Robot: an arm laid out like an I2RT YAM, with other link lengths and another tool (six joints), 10 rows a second.
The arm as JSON. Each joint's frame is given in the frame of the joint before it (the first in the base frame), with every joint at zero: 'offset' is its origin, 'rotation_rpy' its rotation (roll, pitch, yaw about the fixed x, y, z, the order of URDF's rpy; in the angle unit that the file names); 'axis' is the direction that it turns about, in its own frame. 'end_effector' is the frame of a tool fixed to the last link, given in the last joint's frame.
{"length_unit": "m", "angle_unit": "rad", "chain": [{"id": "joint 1", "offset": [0.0, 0.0, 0.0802], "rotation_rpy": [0.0, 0.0, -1.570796], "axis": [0.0, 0.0, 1.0]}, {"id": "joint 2", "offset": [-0.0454, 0.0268, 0.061], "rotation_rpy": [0.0, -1.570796, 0.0], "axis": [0.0, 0.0, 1.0]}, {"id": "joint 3", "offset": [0.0, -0.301, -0.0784], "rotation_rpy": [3.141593, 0.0, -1.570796], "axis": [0.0, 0.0, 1.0]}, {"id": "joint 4", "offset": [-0.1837, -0.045, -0.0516], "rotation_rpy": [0.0, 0.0, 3.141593], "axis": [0.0, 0.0, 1.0]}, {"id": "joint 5", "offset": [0.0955, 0.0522, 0.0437], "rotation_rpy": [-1.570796, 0.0, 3.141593], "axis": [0.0, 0.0, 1.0]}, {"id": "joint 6", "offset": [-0.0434, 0.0, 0.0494], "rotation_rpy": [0.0, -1.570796, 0.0], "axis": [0.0, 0.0, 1.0]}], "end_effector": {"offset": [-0.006, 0.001, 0.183], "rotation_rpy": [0.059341, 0.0, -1.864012]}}
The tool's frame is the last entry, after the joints.
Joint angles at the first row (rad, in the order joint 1, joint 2, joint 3, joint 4, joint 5, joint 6):
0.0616, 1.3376, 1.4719, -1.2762, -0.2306, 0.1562
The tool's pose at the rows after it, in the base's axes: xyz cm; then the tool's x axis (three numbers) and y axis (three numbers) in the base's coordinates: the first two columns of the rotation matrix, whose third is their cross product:
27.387 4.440 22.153 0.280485 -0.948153 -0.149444 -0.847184 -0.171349 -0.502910
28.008 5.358 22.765 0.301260 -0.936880 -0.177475 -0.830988 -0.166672 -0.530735
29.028 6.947 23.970 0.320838 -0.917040 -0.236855 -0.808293 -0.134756 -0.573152
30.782 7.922 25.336 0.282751 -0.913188 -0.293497 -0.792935 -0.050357 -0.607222
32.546 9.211 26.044 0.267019 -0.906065 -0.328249 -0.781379 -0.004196 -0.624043
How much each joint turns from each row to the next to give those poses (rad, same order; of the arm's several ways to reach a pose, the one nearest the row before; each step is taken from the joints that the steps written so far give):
0.0000, 0.0000, 0.0000, 0.0122, -0.0034, 0.0000
0.0000, 0.0000, 0.0000, 0.0279, -0.0401, 0.0000
0.0000, 0.0000, 0.0000, 0.0499, -0.0713, 0.0252
0.0111, 0.0031, 0.0000, 0.0759, -0.0271, 0.0965
0.0366, 0.0217, 0.0000, 0.0744, 0.0008, 0.0794

